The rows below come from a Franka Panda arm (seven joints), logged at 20 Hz.
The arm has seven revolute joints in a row. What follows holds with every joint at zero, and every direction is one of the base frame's. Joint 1 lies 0.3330 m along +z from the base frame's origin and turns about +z. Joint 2 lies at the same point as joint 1 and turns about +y. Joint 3 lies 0.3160 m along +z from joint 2 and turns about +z. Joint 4 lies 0.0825 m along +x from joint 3 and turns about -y. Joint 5 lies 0.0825 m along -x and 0.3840 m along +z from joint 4 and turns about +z. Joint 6 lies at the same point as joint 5 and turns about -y. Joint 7 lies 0.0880 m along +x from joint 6 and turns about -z. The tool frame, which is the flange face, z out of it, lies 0.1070 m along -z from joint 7; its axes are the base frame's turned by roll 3.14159, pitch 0.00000 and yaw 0.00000 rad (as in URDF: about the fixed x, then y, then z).
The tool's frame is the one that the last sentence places.
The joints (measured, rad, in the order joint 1, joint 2, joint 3, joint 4, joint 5, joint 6, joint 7), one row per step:
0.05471, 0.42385, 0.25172, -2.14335, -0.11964, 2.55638, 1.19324
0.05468, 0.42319, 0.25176, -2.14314, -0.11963, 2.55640, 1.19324
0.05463, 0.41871, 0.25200, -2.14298, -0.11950, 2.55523, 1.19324
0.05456, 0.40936, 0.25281, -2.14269, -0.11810, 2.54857, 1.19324
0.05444, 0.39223, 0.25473, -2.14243, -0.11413, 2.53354, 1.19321
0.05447, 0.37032, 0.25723, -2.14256, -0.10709, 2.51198, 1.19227
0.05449, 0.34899, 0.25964, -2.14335, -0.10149, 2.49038, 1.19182
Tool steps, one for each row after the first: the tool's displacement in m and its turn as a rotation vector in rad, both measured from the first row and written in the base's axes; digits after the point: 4 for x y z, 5 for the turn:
0.0002, 0.0000, 0.0004, 0.00012, -0.00087, -0.00002
0.0006, 0.0001, 0.0029, 0.00014, -0.00438, 0.00006
0.0011, 0.0003, 0.0076, -0.00072, -0.00747, -0.00022
0.0013, 0.0009, 0.0160, -0.00251, -0.00990, -0.00133
0.0010, 0.0015, 0.0263, -0.00467, -0.00993, -0.00306
0.0001, 0.0020, 0.0360, -0.00778, -0.00902, -0.00411

